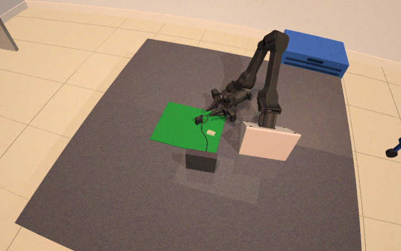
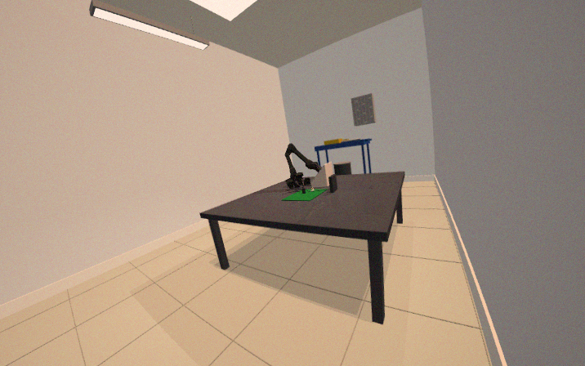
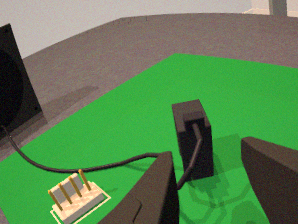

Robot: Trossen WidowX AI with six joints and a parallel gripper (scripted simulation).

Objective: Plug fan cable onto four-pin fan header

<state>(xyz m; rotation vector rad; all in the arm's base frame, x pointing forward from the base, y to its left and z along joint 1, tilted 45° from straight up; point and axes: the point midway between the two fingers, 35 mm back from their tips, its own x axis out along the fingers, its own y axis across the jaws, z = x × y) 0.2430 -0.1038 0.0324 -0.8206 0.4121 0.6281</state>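
The black plug lies 30 mm to the left of my gripper tip, 30 mm below it and 30 mm ahead of it. From my gripper tip the other things lie so: green board (70 mm below, 70 mm ahead, 60 mm to the left); dark grey fan block (250 mm to the left, 30 mm behind, 10 mm above).
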